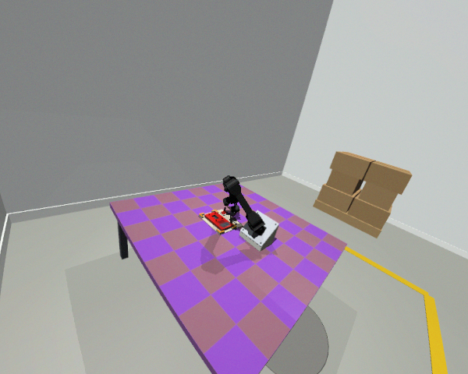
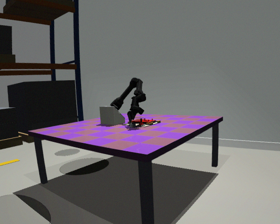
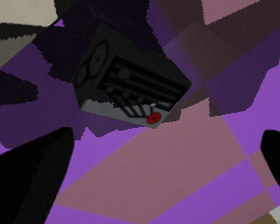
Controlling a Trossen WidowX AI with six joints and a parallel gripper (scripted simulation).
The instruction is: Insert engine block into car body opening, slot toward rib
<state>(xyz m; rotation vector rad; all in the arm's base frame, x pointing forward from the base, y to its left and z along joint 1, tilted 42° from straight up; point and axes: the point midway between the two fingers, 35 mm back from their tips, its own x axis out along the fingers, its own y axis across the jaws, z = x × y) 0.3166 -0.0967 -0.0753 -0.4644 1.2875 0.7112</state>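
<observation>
Right now the engine block is 10 mm ahead of my gripper tip, 10 mm to the left of it and 40 mm below it.
</observation>
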